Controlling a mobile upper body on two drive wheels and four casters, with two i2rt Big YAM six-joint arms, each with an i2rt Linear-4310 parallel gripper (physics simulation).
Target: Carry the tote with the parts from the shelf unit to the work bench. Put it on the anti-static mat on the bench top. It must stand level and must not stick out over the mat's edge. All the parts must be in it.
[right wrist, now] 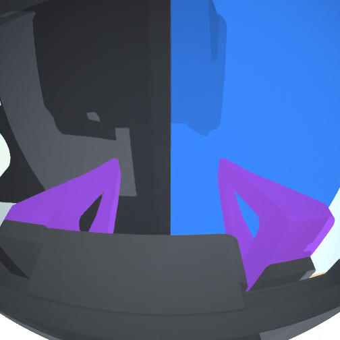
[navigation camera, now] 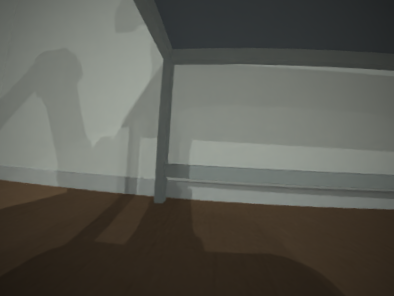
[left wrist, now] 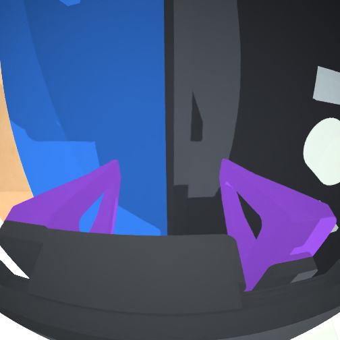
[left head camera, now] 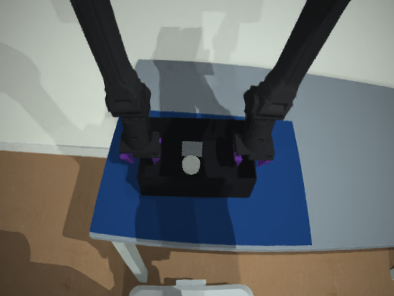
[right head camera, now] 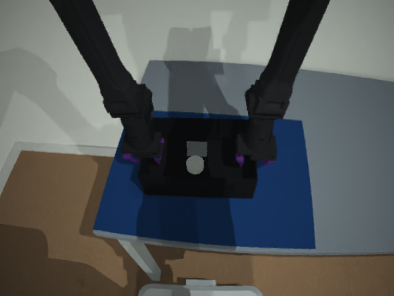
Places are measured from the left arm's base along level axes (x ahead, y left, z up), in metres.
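Pixels of known places: left gripper, fingertip midpoint: (left head camera: pixel 144 162) (right head camera: pixel 148 162); right gripper, fingertip midpoint: (left head camera: pixel 247 164) (right head camera: pixel 252 164).
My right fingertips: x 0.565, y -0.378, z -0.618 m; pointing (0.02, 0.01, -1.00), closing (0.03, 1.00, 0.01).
Note:
Behind a point stands the place of what it marks.
The black tote (left head camera: pixel 197 187) @(x 0.476, y -0.229, z -0.592 m) (right head camera: pixel 200 188) @(x 0.476, y -0.234, z -0.596 m) sits on the blue mat (left head camera: pixel 275 215) @(x 0.413, y -0.445, z -0.646 m) (right head camera: pixel 280 215) @(x 0.418, y -0.451, z -0.646 m) (left wrist: pixel 125 100) (right wrist: pixel 280 100), looking level and inside its edges. A grey block (left head camera: pixel 192 148) @(x 0.631, y -0.220, z -0.630 m) (right head camera: pixel 197 148) @(x 0.631, y -0.220, z -0.630 m) (left wrist: pixel 327 85) and a pale round part (left head camera: pixel 191 165) @(x 0.562, y -0.215, z -0.619 m) (right head camera: pixel 195 164) @(x 0.566, y -0.216, z -0.619 m) (left wrist: pixel 322 150) lie in it. The tote's dark corners hide any other parts. My left gripper (left head camera: pixel 142 159) @(x 0.572, y -0.081, z -0.619 m) (right head camera: pixel 145 158) @(x 0.572, y -0.081, z -0.619 m) (left wrist: pixel 169 168) is open, its fingers apart on either side of the tote's left wall. My right gripper (left head camera: pixel 251 161) @(x 0.565, y -0.378, z -0.618 m) (right head camera: pixel 255 161) @(x 0.565, y -0.378, z -0.618 m) (right wrist: pixel 168 166) is open the same way at the right wall.
The grey bench top (left head camera: pixel 350 150) @(x 0.640, y -0.775, z -0.648 m) (right head camera: pixel 355 150) @(x 0.640, y -0.747, z -0.648 m) extends right of the mat and behind it. A wall stands behind the bench. The navigation camera shows a bench leg (navigation camera: pixel 163 125) @(x 1.019, y -0.047, z -1.055 m) and a low crossbar (navigation camera: pixel 280 179) @(x 0.988, y -0.573, z -1.269 m). A white rounded piece (left head camera: pixel 191 291) @(x 0.294, y -0.226, z -1.150 m) (right head camera: pixel 200 291) @(x 0.293, y -0.226, z -1.150 m) shows below the bench's front edge.

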